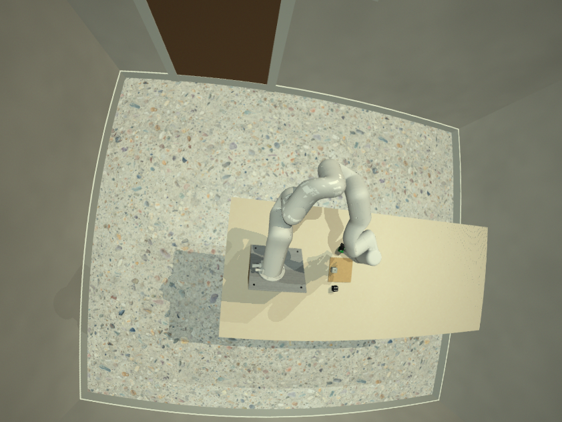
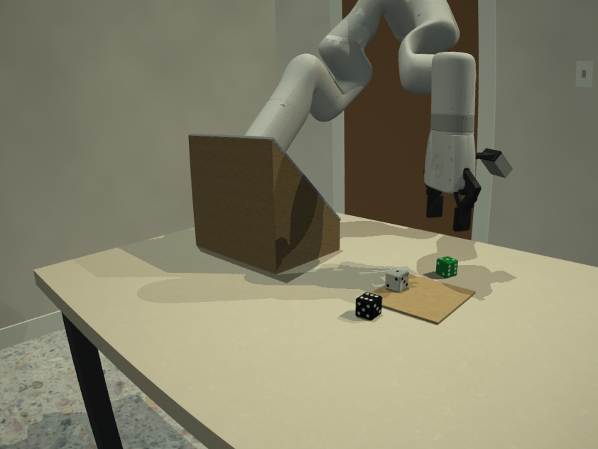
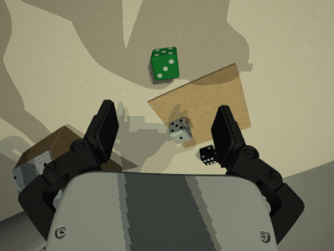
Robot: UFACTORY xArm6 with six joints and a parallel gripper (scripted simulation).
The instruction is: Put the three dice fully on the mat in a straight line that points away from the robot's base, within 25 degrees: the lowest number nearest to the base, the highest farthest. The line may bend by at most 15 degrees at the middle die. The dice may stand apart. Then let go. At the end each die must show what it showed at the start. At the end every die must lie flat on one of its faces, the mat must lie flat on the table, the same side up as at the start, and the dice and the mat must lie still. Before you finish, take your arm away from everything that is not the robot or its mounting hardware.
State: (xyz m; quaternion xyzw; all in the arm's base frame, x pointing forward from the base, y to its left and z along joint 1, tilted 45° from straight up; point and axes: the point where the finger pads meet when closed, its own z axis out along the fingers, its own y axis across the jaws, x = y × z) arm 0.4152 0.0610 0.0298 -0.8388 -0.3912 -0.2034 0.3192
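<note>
Right now my hand is 1 cm to the right of the green die and 9 cm above it. Round my hand: black die 4 cm behind, 21 cm to the right, 9 cm below; then white die 5 cm behind, 10 cm to the right, 9 cm below; then brown mat 11 cm to the right, 11 cm below.
</note>
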